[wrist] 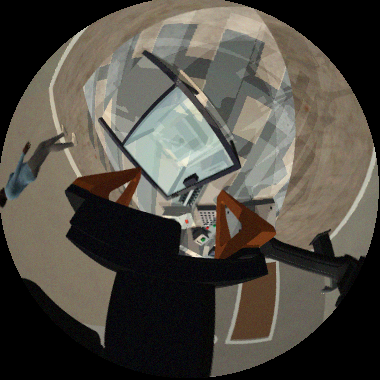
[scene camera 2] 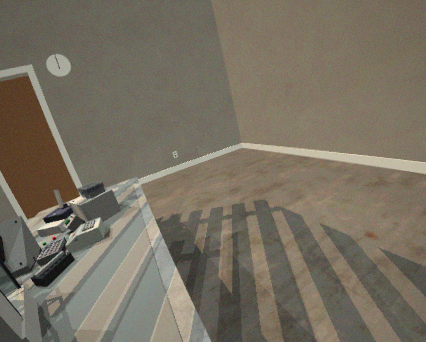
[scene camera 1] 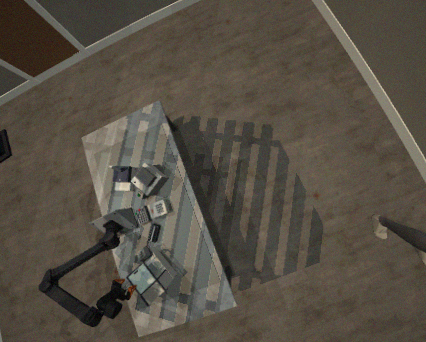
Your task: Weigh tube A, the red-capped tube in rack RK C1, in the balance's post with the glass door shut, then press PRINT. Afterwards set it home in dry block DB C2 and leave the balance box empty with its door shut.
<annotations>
same spot on balance with glass box: [scene camera 2: 26, 311] = [scene camera 1: 164, 265]
</annotations>
